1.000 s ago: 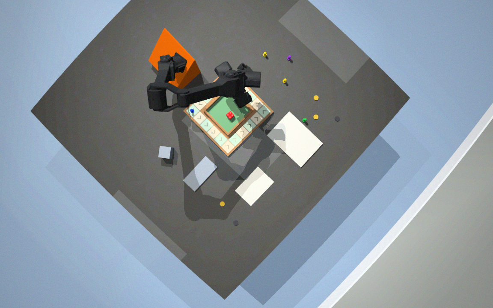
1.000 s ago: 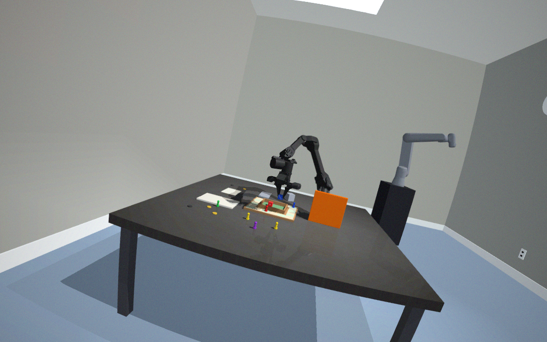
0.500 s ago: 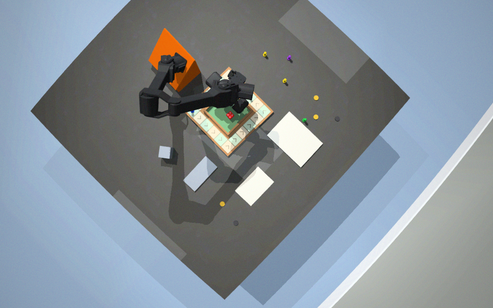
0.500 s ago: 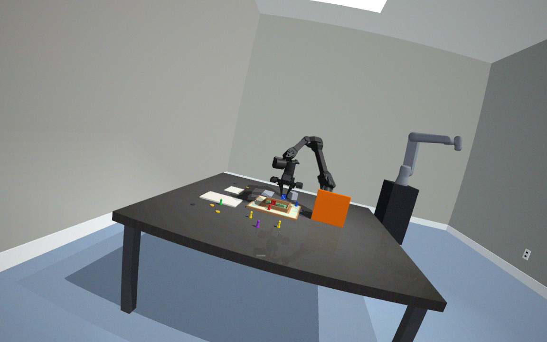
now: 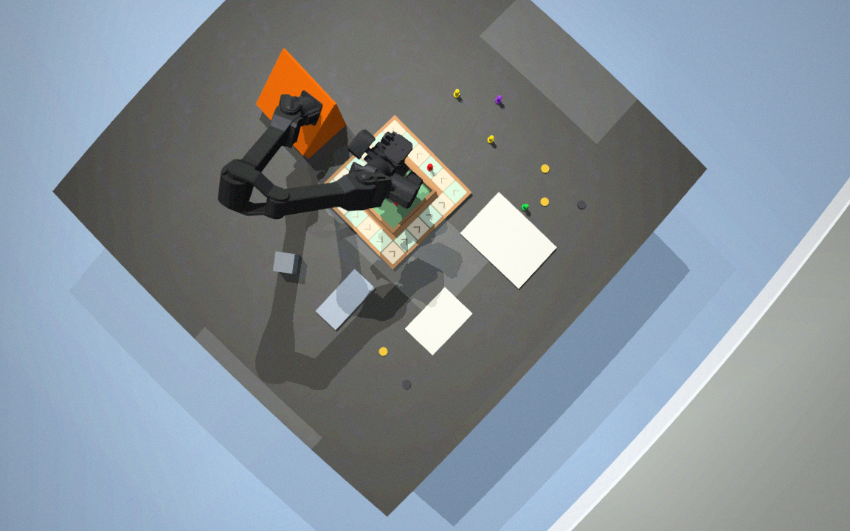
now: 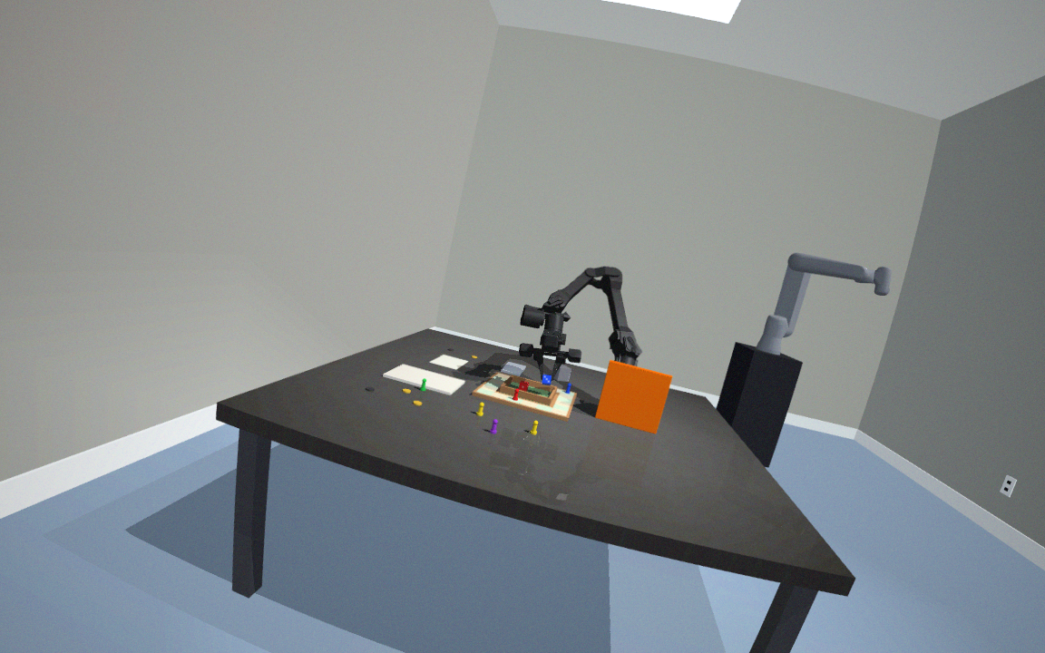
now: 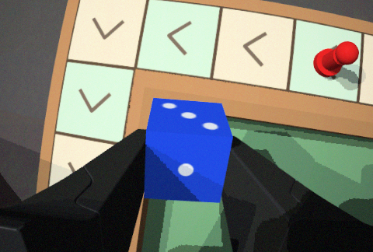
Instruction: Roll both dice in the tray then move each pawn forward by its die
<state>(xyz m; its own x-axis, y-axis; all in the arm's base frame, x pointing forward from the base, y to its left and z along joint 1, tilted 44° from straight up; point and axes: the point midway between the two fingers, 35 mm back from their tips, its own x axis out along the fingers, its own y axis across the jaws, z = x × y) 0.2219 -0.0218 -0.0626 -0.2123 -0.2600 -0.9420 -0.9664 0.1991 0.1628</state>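
Now: gripper tip 8 cm short of the red pawn, 5 cm to the right of it and 5 cm above it. The rest, counted from my gripper tip: green tray: 7 cm below, 6 cm to the right, 4 cm ahead; then grey sheet: 36 cm to the right, 12 cm ahead, 7 cm below; then blue pawn: 16 cm to the right, 8 cm behind, 5 cm below.
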